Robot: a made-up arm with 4 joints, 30 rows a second.
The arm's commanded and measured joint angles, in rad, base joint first. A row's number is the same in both.
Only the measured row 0 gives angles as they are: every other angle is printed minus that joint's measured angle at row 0.
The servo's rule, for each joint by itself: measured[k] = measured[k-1] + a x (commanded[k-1-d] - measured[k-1]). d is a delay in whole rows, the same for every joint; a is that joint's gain. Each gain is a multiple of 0.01, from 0.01 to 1. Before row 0 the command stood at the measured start. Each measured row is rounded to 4 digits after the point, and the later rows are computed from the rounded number. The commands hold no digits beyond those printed.
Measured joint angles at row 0:
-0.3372, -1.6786, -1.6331, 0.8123
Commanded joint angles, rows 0 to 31:
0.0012, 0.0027, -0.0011, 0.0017
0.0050, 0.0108, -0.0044, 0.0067
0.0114, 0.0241, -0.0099, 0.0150
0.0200, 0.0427, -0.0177, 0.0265
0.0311, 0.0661, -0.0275, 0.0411
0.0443, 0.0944, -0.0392, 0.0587
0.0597, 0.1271, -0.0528, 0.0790
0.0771, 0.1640, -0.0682, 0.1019
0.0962, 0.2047, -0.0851, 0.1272
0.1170, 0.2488, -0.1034, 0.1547
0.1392, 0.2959, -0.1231, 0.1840
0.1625, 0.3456, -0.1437, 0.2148
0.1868, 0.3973, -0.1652, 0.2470
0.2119, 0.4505, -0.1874, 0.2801
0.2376, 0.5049, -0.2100, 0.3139
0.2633, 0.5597, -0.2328, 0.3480
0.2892, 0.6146, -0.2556, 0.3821
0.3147, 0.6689, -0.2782, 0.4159
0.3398, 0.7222, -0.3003, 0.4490
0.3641, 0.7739, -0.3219, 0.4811
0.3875, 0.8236, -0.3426, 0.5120
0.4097, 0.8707, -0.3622, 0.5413
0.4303, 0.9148, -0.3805, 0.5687
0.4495, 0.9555, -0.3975, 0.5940
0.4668, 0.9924, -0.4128, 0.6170
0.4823, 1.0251, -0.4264, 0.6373
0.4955, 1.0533, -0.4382, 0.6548
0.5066, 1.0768, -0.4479, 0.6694
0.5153, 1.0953, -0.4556, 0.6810
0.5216, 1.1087, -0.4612, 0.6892
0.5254, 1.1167, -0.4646, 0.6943
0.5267, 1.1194, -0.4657, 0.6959
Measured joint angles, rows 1 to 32:
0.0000, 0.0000, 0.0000, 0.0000
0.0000, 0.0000, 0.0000, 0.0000
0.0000, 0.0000, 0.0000, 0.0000
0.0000, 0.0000, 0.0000, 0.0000
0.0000, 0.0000, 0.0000, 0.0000
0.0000, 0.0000, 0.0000, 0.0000
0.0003, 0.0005, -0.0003, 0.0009
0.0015, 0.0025, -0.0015, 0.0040
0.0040, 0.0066, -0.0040, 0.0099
0.0080, 0.0135, -0.0081, 0.0189
0.0138, 0.0235, -0.0139, 0.0309
0.0214, 0.0370, -0.0215, 0.0459
0.0310, 0.0541, -0.0309, 0.0638
0.0425, 0.0750, -0.0421, 0.0844
0.0559, 0.0996, -0.0550, 0.1075
0.0712, 0.1279, -0.0695, 0.1330
0.0882, 0.1598, -0.0856, 0.1605
0.1068, 0.1951, -0.1030, 0.1898
0.1268, 0.2335, -0.1217, 0.2207
0.1481, 0.2747, -0.1414, 0.2528
0.1705, 0.3184, -0.1620, 0.2858
0.1937, 0.3642, -0.1832, 0.3194
0.2176, 0.4118, -0.2049, 0.3533
0.2419, 0.4606, -0.2269, 0.3871
0.2664, 0.5103, -0.2489, 0.4205
0.2908, 0.5604, -0.2708, 0.4532
0.3150, 0.6104, -0.2923, 0.4850
0.3387, 0.6599, -0.3133, 0.5154
0.3616, 0.7083, -0.3335, 0.5442
0.3836, 0.7553, -0.3527, 0.5711
0.4044, 0.8003, -0.3707, 0.5959
0.4239, 0.8430, -0.3874, 0.6183
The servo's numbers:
d 6
a 0.25 0.19 0.30 0.54

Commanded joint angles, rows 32 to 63:
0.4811, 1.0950, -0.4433, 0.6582
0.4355, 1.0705, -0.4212, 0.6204
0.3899, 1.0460, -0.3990, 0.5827
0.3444, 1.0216, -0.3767, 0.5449
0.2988, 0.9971, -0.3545, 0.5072
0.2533, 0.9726, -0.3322, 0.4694
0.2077, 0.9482, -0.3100, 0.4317
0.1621, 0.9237, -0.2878, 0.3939
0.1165, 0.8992, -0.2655, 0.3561
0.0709, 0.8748, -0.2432, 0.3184
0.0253, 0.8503, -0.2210, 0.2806
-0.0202, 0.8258, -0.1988, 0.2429
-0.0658, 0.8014, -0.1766, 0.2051
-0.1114, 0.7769, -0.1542, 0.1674
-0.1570, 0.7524, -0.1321, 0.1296
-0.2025, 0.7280, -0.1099, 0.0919
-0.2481, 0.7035, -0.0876, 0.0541
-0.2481, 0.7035, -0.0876, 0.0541
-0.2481, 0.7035, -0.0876, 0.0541
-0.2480, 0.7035, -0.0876, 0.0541
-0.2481, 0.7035, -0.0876, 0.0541
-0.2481, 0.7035, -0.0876, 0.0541
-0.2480, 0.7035, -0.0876, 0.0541
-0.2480, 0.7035, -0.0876, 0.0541
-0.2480, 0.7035, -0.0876, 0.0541
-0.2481, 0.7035, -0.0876, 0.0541
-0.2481, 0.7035, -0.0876, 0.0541
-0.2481, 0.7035, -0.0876, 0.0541
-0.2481, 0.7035, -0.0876, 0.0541
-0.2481, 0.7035, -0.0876, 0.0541
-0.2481, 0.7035, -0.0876, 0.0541
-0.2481, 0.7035, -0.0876, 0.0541
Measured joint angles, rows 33 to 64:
0.4418, 0.8830, -0.4026, 0.6380
0.4580, 0.9198, -0.4162, 0.6550
0.4723, 0.9531, -0.4280, 0.6690
0.4846, 0.9827, -0.4380, 0.6799
0.4948, 1.0082, -0.4460, 0.6877
0.5028, 1.0293, -0.4519, 0.6921
0.4974, 1.0418, -0.4493, 0.6738
0.4819, 1.0473, -0.4409, 0.6450
0.4589, 1.0471, -0.4283, 0.6114
0.4303, 1.0423, -0.4128, 0.5755
0.3974, 1.0337, -0.3953, 0.5386
0.3614, 1.0221, -0.3764, 0.5012
0.3230, 1.0081, -0.3565, 0.4637
0.2828, 0.9921, -0.3359, 0.4260
0.2412, 0.9744, -0.3148, 0.3883
0.1986, 0.9555, -0.2933, 0.3506
0.1553, 0.9355, -0.2716, 0.3128
0.1114, 0.9147, -0.2498, 0.2751
0.0671, 0.8932, -0.2278, 0.2373
0.0225, 0.8711, -0.2057, 0.1996
-0.0224, 0.8485, -0.1836, 0.1618
-0.0674, 0.8256, -0.1615, 0.1241
-0.1126, 0.8024, -0.1393, 0.0863
-0.1465, 0.7836, -0.1238, 0.0689
-0.1719, 0.7684, -0.1129, 0.0609
-0.1909, 0.7561, -0.1053, 0.0572
-0.2052, 0.7461, -0.1000, 0.0555
-0.2159, 0.7380, -0.0963, 0.0547
-0.2239, 0.7314, -0.0937, 0.0544
-0.2299, 0.7261, -0.0919, 0.0542
-0.2344, 0.7218, -0.0906, 0.0541
-0.2378, 0.7183, -0.0897, 0.0541

